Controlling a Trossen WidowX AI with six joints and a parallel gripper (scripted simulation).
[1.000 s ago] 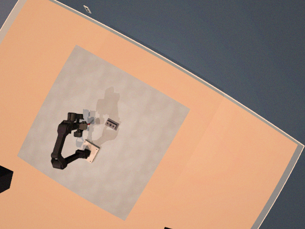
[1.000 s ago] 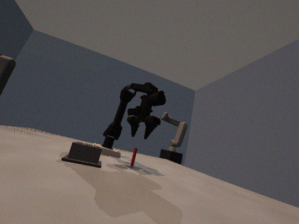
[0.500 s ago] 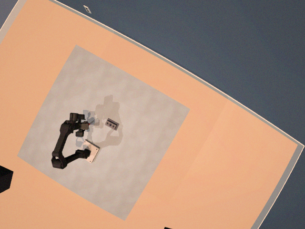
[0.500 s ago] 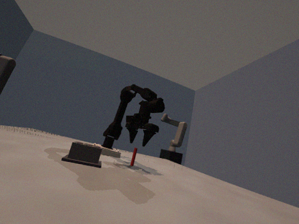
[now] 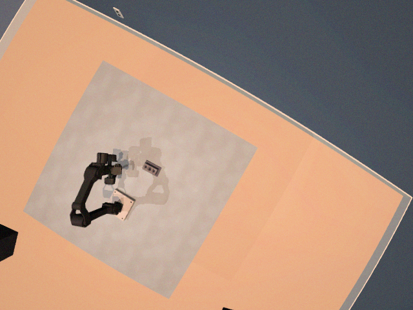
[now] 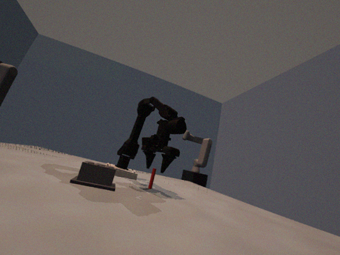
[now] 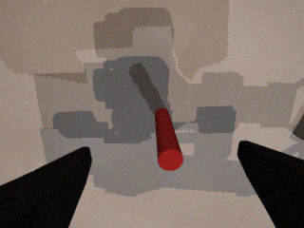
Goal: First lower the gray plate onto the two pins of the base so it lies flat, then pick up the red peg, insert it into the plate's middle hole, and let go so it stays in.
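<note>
Right now my gripper tip is 30 mm above the red peg. From my gripper tip the other things lie so: flat base 70 mm ahead, 210 mm to the right, 60 mm below; then gray plate 70 mm ahead, 210 mm to the right, 30 mm below.
</note>
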